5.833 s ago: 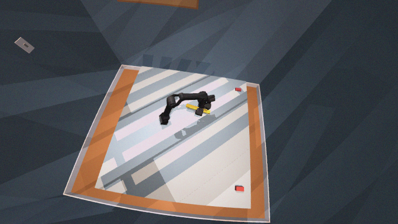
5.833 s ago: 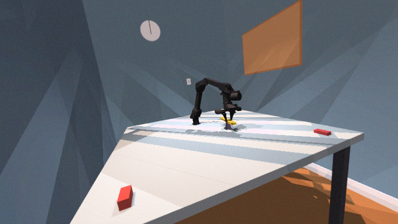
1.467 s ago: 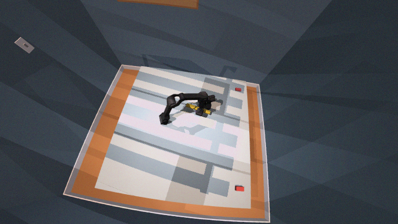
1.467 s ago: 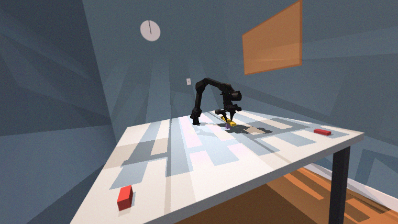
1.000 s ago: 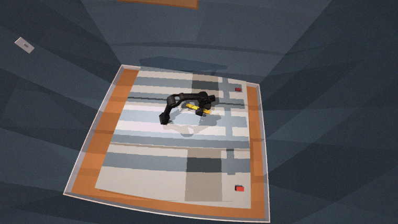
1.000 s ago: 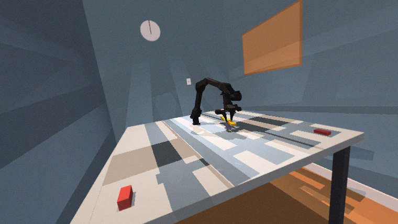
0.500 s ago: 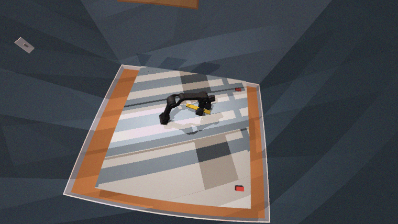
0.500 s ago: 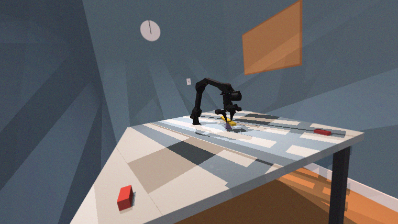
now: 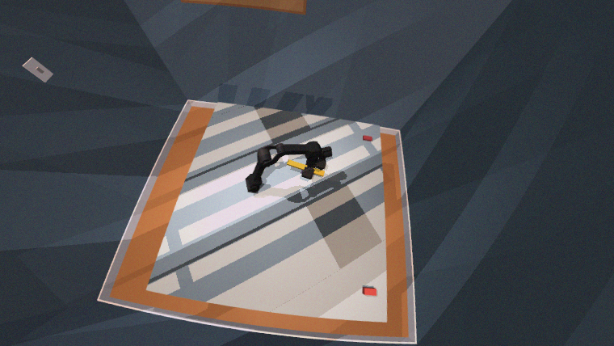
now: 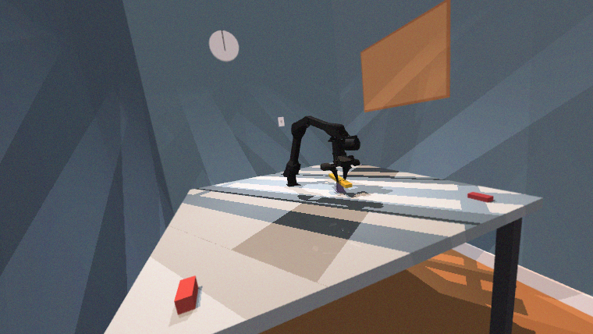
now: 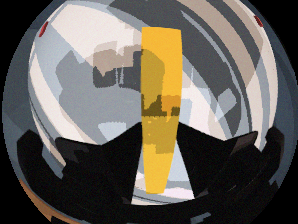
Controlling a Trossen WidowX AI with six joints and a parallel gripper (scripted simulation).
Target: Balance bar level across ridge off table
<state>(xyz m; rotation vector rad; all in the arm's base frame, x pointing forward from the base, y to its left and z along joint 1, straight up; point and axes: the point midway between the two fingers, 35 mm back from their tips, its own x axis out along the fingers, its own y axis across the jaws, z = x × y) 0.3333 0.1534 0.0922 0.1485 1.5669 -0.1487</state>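
The bar is 30 mm behind my gripper tip and 10 mm to the left of it.
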